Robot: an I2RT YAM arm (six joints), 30 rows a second.
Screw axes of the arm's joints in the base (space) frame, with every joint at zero. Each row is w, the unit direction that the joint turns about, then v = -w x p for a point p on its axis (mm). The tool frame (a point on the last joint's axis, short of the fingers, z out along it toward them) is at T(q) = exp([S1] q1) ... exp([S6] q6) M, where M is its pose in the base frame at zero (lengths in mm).
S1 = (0, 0, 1, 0, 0, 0)
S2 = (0, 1, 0, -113.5, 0, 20)
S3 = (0, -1, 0, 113.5, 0, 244)
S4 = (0, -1, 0, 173.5, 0, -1)
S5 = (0, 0, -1, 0, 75, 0)
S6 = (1, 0, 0, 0, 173.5, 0)
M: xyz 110.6 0 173.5 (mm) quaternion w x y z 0.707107 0 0.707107 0
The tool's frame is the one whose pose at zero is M.
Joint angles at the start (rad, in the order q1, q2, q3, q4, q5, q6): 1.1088 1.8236 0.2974 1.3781 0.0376 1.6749
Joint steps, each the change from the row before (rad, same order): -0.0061 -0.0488 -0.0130 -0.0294 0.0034 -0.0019; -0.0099 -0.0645 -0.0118 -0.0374 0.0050 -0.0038; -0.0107 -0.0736 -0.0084 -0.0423 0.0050 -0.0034; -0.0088 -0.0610 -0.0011 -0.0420 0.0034 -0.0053; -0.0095 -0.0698 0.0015 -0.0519 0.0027 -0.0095
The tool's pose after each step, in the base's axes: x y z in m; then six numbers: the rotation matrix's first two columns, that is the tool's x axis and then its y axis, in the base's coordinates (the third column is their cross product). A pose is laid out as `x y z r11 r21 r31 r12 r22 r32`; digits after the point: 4 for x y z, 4 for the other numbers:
0.1193 0.2327 0.1172 -0.8623 0.4973 0.0952 0.1525 0.0757 0.9854
0.1198 0.2278 0.1263 -0.8561 0.5086 0.0917 0.1428 0.0623 0.9878
0.1206 0.2229 0.1372 -0.8495 0.5200 0.0891 0.1297 0.0421 0.9907
0.1215 0.2197 0.1466 -0.8445 0.5288 0.0846 0.1169 0.0279 0.9927
0.1223 0.2160 0.1573 -0.8398 0.5375 0.0762 0.0997 0.0148 0.9949

